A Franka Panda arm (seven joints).
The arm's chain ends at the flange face. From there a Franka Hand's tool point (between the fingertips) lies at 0.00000 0.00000 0.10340 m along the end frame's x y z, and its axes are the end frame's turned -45 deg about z.
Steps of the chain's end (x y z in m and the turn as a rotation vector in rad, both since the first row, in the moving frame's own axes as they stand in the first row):
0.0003, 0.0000, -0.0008, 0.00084, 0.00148, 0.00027
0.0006, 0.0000, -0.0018, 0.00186, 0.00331, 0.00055
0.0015, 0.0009, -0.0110, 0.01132, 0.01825, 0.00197
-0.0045, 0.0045, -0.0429, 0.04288, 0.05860, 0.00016
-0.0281, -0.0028, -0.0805, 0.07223, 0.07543, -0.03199
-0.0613, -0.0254, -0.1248, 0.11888, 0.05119, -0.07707
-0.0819, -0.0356, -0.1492, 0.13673, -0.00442, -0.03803
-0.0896, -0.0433, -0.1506, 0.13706, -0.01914, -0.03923
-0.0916, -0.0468, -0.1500, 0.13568, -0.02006, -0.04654
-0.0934, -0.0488, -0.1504, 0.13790, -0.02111, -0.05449
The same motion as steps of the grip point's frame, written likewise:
0.0004, 0.0003, -0.0008, -0.00045, 0.00164, 0.00027
0.0008, 0.0005, -0.0018, -0.00103, 0.00366, 0.00055
0.0026, 0.0022, -0.0110, -0.00490, 0.02091, 0.00197
0.0010, 0.0011, -0.0432, -0.01112, 0.07176, 0.00016
-0.0071, -0.0218, -0.0811, -0.00226, 0.10441, -0.03199
-0.0132, -0.0667, -0.1257, 0.04786, 0.12026, -0.07707
-0.0233, -0.0936, -0.1502, 0.09981, 0.09356, -0.03803
-0.0244, -0.1055, -0.1516, 0.11045, 0.08338, -0.03923
-0.0235, -0.1094, -0.1510, 0.11012, 0.08176, -0.04654
-0.0233, -0.1124, -0.1514, 0.11244, 0.08258, -0.05449

